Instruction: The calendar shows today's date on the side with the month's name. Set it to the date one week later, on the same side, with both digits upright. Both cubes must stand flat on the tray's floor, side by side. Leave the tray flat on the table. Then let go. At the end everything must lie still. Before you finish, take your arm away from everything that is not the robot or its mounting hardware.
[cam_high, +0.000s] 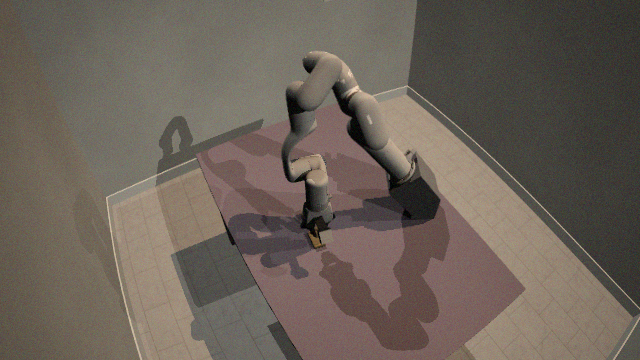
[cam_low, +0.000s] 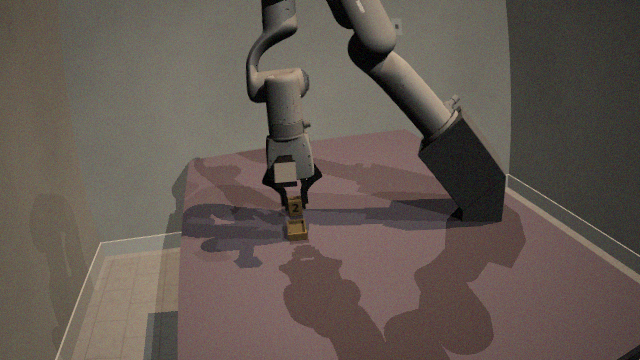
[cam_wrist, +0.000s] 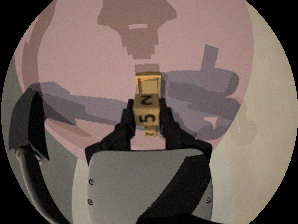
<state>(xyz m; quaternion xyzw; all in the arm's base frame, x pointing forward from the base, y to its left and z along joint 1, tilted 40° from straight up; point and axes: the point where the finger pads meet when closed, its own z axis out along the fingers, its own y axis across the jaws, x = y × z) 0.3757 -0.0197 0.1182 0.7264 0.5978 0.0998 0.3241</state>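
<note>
My gripper is now 20 mm to the left of the tray and 80 mm above it. The rest, counted from my hand: yellow digit cube: 10 mm below.
</note>
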